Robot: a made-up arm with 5 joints.
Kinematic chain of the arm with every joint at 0, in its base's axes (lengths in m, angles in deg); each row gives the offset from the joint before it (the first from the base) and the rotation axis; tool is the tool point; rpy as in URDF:
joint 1: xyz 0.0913 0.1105 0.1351 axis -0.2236 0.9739 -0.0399
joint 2: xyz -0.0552 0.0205 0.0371 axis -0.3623 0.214 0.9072
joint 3: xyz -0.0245 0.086 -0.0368 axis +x
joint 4: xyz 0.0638 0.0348 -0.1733 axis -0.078 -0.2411 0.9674
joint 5: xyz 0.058 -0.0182 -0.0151 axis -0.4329 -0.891 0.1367
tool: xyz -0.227 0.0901 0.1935 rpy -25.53 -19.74 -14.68
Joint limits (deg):
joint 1: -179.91..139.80
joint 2: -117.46..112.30
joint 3: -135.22..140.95
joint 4: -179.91..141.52
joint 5: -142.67..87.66
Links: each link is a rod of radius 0.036 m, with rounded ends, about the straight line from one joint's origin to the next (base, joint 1, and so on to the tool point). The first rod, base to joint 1, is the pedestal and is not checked.
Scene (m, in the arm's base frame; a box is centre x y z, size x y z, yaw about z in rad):
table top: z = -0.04
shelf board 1: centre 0 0.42 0.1 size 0.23 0.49 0.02 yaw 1.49
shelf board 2: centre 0 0.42 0.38 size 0.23 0.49 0.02 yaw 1.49
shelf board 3: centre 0 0.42 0.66 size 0.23 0.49 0.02 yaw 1.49
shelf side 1: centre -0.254 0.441 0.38 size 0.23 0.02 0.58 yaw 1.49
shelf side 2: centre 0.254 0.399 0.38 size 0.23 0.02 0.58 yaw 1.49
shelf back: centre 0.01 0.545 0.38 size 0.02 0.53 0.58 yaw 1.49
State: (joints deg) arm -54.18 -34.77 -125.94 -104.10 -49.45
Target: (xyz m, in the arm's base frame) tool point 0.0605 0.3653 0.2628
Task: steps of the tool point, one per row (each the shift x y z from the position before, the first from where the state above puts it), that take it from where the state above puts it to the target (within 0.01 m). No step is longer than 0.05 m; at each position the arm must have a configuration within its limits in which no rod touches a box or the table.
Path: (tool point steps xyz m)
1: 0.0069 0.0422 -0.0139
2: 0.0005 0.0363 -0.0148
3: -0.0047 0.0309 -0.0120

